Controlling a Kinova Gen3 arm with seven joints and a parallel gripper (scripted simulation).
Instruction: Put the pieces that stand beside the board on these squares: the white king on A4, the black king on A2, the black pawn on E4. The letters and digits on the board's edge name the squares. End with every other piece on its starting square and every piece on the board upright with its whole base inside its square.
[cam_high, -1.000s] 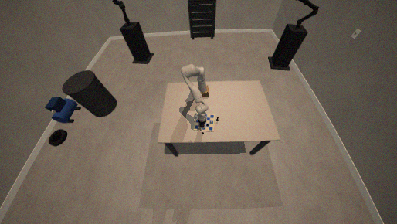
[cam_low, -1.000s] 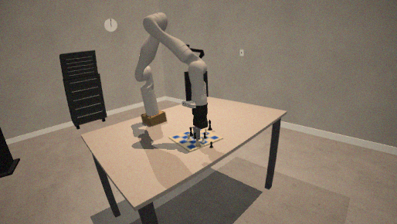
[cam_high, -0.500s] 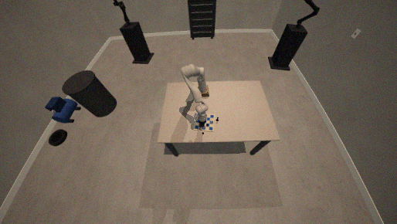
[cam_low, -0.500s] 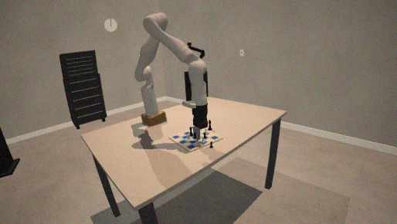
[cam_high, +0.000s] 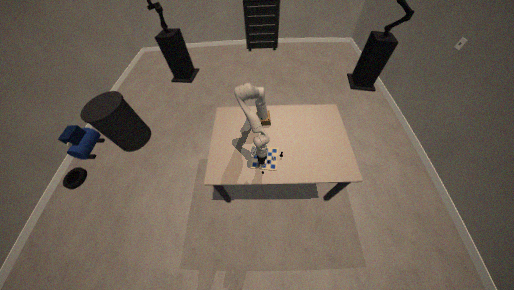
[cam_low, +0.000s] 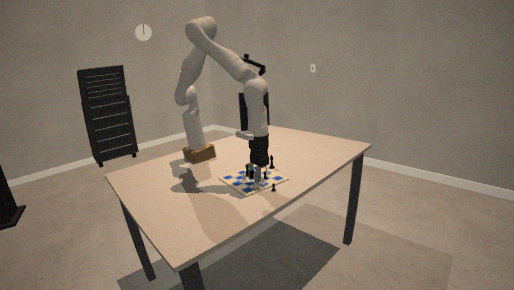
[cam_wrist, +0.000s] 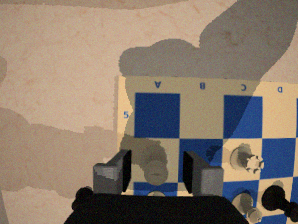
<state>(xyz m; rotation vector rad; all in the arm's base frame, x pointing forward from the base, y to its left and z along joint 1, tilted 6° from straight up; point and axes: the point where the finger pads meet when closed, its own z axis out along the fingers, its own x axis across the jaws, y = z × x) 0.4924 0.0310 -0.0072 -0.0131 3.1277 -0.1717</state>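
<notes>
My hand is 2 cm above the white king. From my hand the other things lie so: blue-and-cream chessboard 8 cm behind, 5 cm below, 4 cm to the left; then black king 18 cm to the left, 12 cm behind, 2 cm below.
</notes>
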